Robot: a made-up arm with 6 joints. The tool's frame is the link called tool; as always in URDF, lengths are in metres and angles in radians.
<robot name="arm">
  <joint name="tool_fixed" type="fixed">
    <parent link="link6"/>
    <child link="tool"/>
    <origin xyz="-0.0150 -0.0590 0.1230"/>
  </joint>
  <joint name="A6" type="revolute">
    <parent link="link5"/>
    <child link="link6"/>
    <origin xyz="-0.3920 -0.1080 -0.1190"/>
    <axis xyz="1 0 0"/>
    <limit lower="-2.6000" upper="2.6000"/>
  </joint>
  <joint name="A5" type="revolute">
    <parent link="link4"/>
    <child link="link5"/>
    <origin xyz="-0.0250 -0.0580 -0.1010"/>
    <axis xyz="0 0 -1"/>
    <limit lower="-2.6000" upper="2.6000"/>
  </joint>
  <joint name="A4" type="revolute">
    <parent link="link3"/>
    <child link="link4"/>
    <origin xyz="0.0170 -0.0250 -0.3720"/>
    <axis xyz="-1 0 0"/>
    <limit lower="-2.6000" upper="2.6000"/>
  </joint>
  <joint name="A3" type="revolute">
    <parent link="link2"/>
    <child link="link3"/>
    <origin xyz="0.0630 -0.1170 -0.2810"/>
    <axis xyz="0 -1 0"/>
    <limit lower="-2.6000" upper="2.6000"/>
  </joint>
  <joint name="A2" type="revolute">
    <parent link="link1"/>
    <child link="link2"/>
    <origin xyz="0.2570 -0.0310 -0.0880"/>
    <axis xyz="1 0 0"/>
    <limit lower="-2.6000" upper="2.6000"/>
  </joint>
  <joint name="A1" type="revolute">
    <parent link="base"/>
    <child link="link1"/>
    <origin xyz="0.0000 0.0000 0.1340"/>
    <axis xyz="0 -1 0"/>
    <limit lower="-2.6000" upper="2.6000"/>
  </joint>
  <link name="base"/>
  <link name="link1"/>
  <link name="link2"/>
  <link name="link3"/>
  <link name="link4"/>
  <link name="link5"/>
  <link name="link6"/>
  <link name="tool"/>
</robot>
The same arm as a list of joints. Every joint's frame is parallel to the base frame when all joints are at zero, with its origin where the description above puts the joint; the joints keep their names.
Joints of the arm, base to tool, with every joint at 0 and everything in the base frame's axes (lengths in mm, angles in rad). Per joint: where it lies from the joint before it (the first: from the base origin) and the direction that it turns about. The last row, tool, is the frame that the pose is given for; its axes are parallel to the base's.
A1: axis 0 -1 0 origin 0.0 0.0 134.0
A2: axis 1 0 0 origin 257.0 -31.0 -88.0
A3: axis 0 -1 0 origin 63.0 -117.0 -281.0
A4: axis -1 0 0 origin 17.0 -25.0 -372.0
A5: axis 0 0 -1 origin -25.0 -58.0 -101.0
A6: axis 1 0 0 origin -392.0 -108.0 -119.0
tool: origin -15.0 -59.0 123.0
Joint limits (rad, base to tool): -2.6000..2.6000 -2.6000..2.6000 -2.6000..2.6000 -2.6000..2.6000 -2.6000..2.6000 -2.6000..2.6000

